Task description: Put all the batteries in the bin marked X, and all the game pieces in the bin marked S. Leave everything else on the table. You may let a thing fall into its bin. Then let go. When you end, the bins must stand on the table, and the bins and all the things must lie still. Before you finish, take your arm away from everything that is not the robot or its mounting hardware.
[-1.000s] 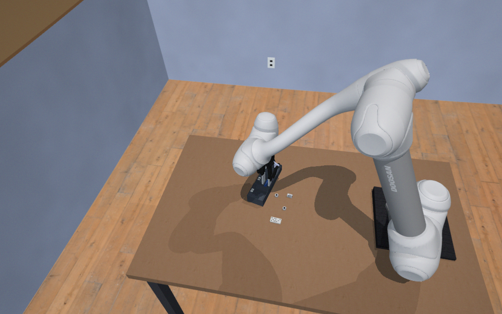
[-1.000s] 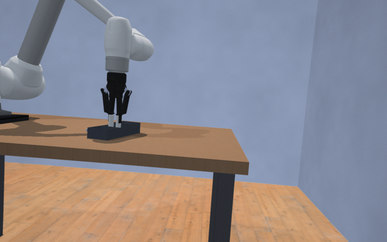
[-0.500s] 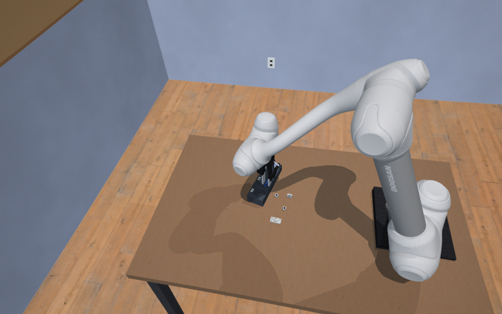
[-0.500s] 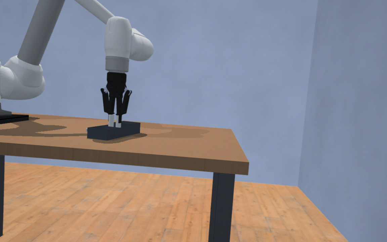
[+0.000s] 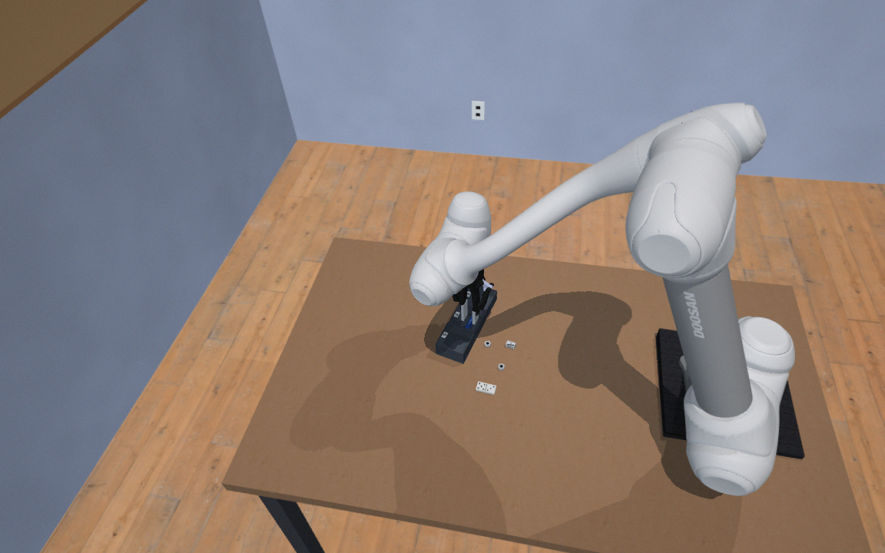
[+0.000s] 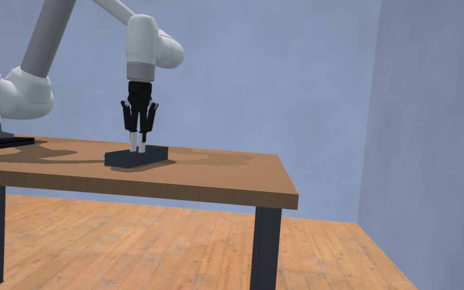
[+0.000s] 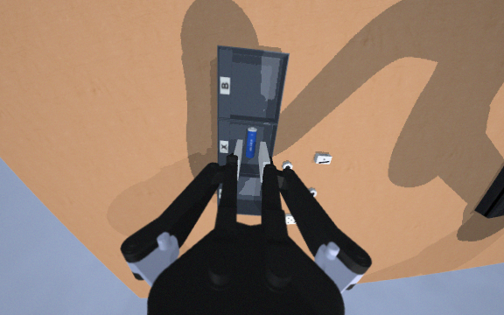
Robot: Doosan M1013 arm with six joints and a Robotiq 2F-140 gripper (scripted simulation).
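Now: hand 1 cm short of the dark three-part bin and 4 cm above it. The rest, counted from my hand: blue battery: 5 cm below; white domino: 6 cm behind, 20 cm to the left, 6 cm below.
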